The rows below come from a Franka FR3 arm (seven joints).
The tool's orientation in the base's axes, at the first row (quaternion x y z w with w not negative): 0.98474 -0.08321 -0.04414 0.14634
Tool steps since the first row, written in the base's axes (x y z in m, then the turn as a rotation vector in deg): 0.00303 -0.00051 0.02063 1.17 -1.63 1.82; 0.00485 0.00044 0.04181 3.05 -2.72 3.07; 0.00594 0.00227 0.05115 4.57 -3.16 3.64; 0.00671 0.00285 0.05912 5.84 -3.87 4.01
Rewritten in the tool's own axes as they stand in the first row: 0.00178 0.00612 -0.01986 1.32 1.90 -1.41; 0.00207 0.01121 -0.04052 3.28 3.01 -2.50; 0.00223 0.01208 -0.05006 4.82 3.37 -3.09; 0.00239 0.01377 -0.05790 6.17 3.95 -3.39
